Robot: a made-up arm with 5 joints.
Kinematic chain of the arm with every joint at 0, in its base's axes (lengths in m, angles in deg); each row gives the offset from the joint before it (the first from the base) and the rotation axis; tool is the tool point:
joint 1: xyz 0 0 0.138 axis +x
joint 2: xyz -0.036 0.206 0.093 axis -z
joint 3: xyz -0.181 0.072 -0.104 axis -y
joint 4: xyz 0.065 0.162 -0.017 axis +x
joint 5: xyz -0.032 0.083 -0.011 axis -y
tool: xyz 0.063 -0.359 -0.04
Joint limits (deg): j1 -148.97..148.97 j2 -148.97..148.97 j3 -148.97..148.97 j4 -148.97..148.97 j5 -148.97..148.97
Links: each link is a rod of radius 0.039 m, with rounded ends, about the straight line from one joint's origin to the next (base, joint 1, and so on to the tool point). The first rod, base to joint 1, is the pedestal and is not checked.
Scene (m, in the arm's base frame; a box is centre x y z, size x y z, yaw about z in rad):
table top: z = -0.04
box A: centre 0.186 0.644 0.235 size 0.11 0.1 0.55 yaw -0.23
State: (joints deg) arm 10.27 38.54 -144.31 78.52 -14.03
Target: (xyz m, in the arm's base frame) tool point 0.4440 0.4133 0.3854
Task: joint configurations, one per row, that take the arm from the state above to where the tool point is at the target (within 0.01 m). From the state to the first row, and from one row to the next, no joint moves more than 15 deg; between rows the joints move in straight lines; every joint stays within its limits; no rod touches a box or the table.
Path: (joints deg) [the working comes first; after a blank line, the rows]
Joints at the target: 9.63 108.24 -148.97 106.07 -22.83
Straight joint move there: touches box A.

1: 21.33 51.28 -141.35 82.27 -22.10
2: 32.38 64.02 -138.39 86.02 -30.17
3: 43.44 76.77 -135.42 89.77 -38.24
4: 32.17 87.26 -139.94 95.20 -33.11
5: 20.90 97.75 -144.45 100.63 -27.97
6: 9.63 108.24 -148.97 106.07 -22.83

